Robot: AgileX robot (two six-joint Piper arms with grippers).
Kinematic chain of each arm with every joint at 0, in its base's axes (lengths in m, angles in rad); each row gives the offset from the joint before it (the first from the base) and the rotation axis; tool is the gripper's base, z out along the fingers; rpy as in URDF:
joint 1: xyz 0 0 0.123 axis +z
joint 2: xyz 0 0 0 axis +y
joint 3: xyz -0.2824 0 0.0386 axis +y
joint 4: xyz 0.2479 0 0.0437 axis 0.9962 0 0.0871
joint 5: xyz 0 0 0 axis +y
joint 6: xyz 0.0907 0 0.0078 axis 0.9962 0 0.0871
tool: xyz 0 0 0 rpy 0 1.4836 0
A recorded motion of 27 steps. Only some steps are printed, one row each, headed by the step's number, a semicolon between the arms.
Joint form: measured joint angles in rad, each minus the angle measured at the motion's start. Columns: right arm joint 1, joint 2, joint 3, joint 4, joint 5, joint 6; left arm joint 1, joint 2, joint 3, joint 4, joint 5, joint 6.
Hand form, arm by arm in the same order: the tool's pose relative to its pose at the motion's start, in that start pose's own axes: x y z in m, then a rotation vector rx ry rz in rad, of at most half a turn. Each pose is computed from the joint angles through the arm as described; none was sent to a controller.
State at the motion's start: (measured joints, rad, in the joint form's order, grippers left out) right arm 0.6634 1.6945 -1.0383 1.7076 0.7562 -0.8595; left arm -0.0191 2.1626 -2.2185 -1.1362 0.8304 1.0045
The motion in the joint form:
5: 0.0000 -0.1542 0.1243 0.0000 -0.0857 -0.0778; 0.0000 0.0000 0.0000 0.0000 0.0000 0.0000
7: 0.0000 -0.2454 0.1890 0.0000 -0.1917 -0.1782; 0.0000 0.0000 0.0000 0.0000 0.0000 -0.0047
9: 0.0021 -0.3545 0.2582 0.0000 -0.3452 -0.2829; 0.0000 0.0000 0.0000 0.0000 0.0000 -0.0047
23: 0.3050 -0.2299 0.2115 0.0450 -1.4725 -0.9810; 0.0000 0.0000 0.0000 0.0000 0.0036 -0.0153
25: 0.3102 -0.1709 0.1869 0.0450 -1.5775 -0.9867; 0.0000 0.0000 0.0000 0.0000 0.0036 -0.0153
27: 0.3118 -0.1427 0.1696 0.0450 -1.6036 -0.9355; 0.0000 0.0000 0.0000 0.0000 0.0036 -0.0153
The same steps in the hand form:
5: 0.0183 0.0108 -0.0313 0.0499 -0.0684 -0.0971; 0.0000 0.0000 0.0000 0.0000 0.0000 0.0000
7: 0.0254 0.0131 -0.0503 0.1240 -0.1434 -0.2120; 0.0000 0.0000 0.0000 0.0000 0.0000 -0.0047
9: 0.0322 0.0144 -0.0740 0.2362 -0.2458 -0.3337; 0.0000 0.0000 0.0000 0.0000 0.0000 -0.0047
23: 0.0317 -0.0142 -0.0642 1.2460 -0.2508 -0.9762; 0.0002 -0.0003 0.0000 0.0030 0.0020 -0.0153
25: 0.0274 -0.0230 -0.0596 1.3650 -0.2414 -0.9676; 0.0002 -0.0003 0.0000 0.0030 0.0020 -0.0153
27: 0.0251 -0.0257 -0.0553 1.3828 -0.2720 -0.9227; 0.0002 -0.0003 0.0000 0.0030 0.0020 -0.0153

